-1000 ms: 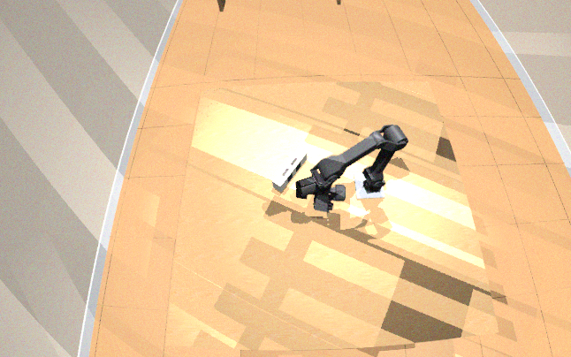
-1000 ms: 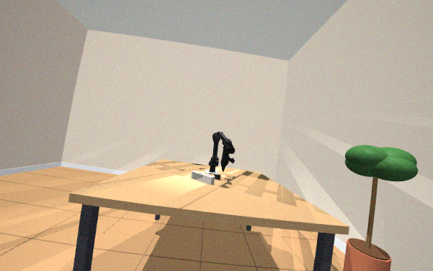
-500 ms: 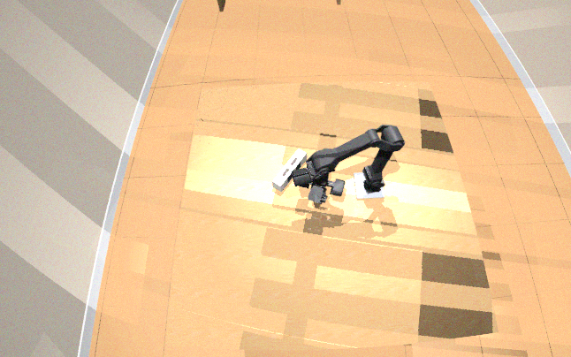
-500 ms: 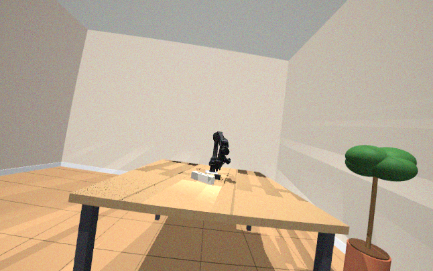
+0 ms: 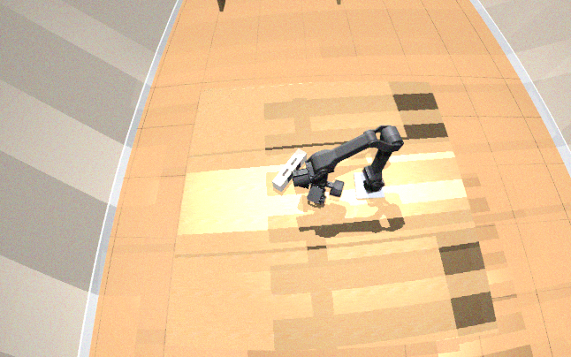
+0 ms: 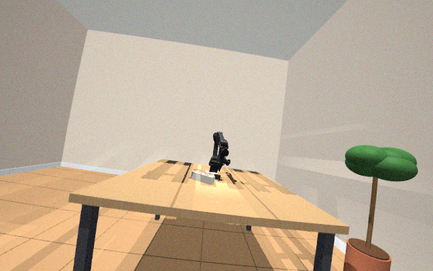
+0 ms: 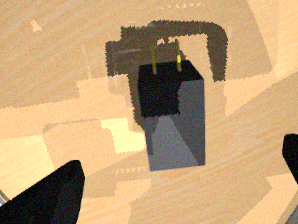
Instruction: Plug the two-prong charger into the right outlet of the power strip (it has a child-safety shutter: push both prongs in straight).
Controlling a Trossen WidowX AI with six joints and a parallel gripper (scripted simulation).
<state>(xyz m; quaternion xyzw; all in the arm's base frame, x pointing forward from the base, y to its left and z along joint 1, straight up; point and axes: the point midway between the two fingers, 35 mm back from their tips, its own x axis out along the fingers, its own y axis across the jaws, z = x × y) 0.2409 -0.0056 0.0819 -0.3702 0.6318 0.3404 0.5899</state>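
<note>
Now: gripper tip 4 cm above the black two-prong charger, 2 cm to the right of it and 1 cm short of it.
</note>
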